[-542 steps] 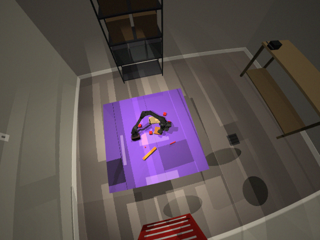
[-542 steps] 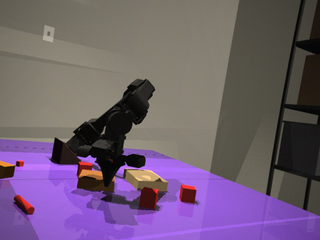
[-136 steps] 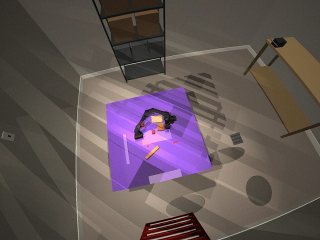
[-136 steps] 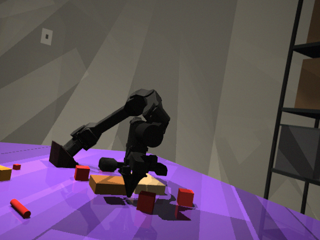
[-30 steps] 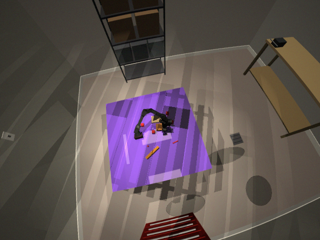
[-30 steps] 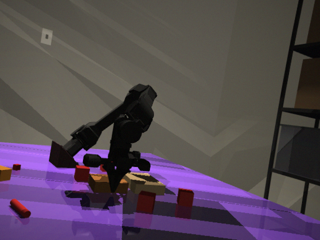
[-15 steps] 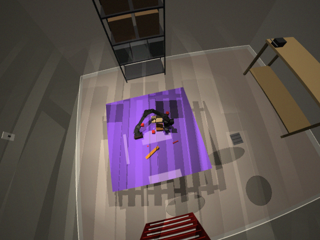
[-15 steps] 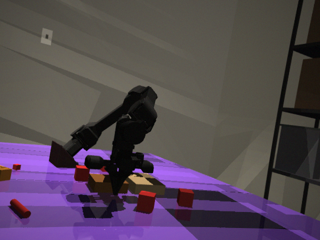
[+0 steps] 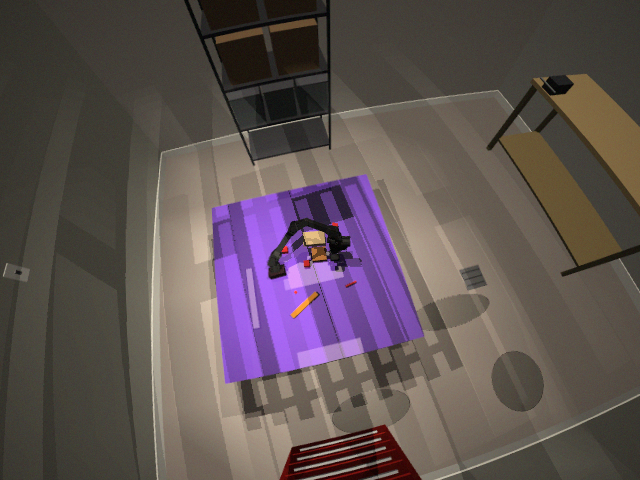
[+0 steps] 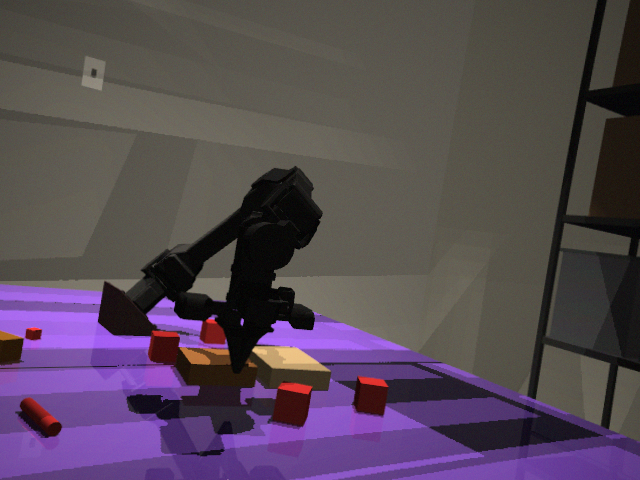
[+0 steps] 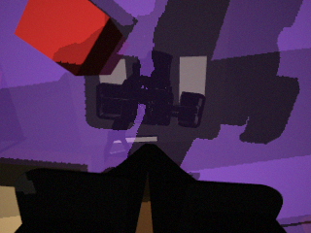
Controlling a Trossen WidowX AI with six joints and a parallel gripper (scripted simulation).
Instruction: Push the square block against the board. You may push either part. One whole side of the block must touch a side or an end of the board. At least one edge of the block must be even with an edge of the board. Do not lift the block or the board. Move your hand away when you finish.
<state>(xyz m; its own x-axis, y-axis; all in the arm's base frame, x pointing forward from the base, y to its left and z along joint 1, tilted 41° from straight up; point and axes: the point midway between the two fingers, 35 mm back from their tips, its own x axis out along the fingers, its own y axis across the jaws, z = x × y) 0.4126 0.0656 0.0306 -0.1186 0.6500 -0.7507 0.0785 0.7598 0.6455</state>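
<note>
Now: the square block 10 cm behind my gripper tip, 1 cm to the left of it and 2 cm below it. Round my gripper tip: long orange bar 25 cm behind, 33 cm to the right, 2 cm below; then tan board 12 cm behind, 13 cm to the left, 2 cm below.
</note>
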